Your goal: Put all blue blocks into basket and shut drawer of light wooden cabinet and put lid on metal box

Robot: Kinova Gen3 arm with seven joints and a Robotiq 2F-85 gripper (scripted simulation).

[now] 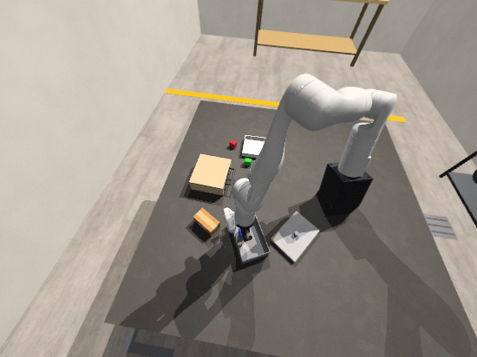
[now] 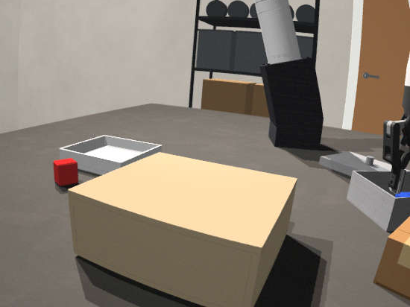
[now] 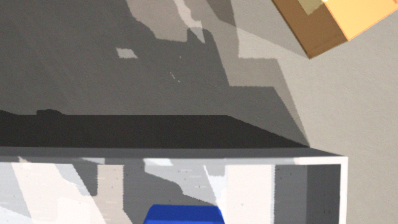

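Now: hand 30 mm past the grey metal box, 10 mm to the right of it and 30 mm above it. The rest, counted from my hand: lid: 230 mm behind, 70 mm to the right, 40 mm below; brown box: 170 mm ahead, 10 mm to the left, 20 mm below; drawer: 220 mm ahead, 230 mm to the right, 20 mm below.
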